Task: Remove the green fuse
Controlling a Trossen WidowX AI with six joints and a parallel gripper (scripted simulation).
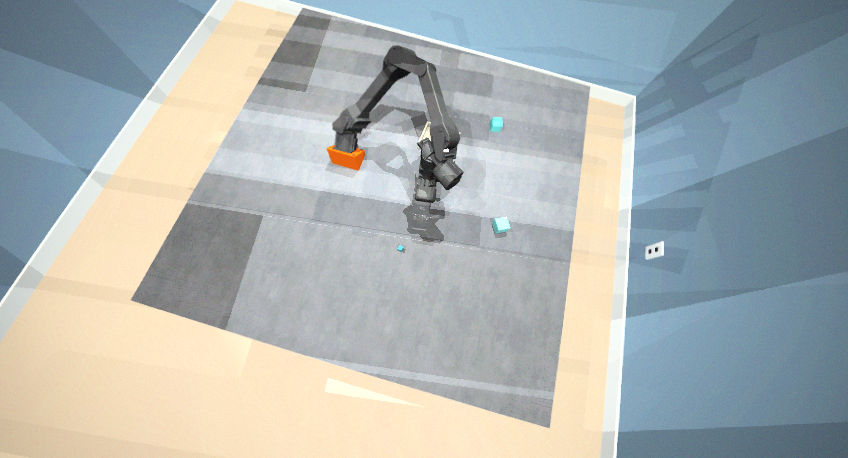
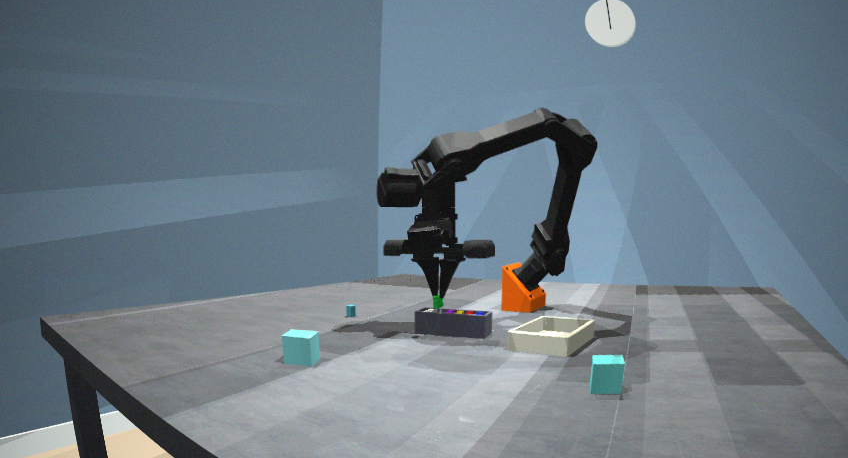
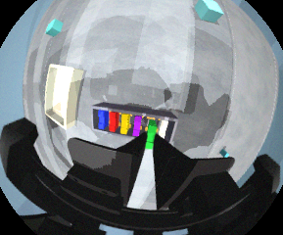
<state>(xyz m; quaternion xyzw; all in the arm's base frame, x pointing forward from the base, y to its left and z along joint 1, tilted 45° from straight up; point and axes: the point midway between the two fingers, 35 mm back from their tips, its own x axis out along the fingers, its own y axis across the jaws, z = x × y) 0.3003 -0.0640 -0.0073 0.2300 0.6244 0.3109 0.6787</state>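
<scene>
The cream tray is 210 mm to the left of my gripper tip and 60 mm below it. Round my gripper tip: green fuse (10 mm below).
</scene>
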